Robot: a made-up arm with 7 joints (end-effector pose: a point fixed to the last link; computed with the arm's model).
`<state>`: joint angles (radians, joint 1 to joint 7).
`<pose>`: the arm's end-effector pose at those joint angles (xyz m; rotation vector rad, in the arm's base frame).
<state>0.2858 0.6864 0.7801 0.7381 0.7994 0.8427 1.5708</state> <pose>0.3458 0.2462 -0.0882 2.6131 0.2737 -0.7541</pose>
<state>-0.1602 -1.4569 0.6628 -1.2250 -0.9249 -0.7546 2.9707</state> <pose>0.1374 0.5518 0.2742 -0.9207 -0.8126 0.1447</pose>
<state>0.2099 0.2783 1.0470 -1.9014 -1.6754 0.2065 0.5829</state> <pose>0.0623 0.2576 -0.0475 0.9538 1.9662 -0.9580</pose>
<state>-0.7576 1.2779 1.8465 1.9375 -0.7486 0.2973 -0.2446</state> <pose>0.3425 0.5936 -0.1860 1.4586 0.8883 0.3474</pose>
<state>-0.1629 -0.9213 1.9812 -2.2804 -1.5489 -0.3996 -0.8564</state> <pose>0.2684 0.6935 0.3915 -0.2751 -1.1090 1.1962</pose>
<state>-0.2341 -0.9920 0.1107 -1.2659 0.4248 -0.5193 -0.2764</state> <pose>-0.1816 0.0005 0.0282 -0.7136 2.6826 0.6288</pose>
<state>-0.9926 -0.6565 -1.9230 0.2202 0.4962 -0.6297 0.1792</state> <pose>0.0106 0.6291 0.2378 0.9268 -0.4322 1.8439</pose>
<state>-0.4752 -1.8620 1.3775 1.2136 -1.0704 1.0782 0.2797</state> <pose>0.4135 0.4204 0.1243 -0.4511 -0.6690 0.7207</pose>
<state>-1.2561 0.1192 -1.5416 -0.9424 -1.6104 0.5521 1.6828</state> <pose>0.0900 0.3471 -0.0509 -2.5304 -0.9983 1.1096</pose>
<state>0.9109 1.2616 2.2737 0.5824 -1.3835 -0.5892 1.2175</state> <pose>0.1688 0.0297 -0.1151 0.2116 0.0694 -1.7764</pose>
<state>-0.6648 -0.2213 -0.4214 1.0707 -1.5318 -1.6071 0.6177</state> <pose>0.2401 0.3782 -0.2377 1.3243 0.6657 -1.8188</pose>
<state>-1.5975 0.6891 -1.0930 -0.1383 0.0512 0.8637 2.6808</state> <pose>-0.1567 0.2159 -0.1102 -1.6334 -1.6628 1.7672</pose>
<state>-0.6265 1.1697 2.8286 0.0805 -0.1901 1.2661 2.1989</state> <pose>0.3488 0.0510 0.0786 0.2564 0.5664 -0.8204</pose>
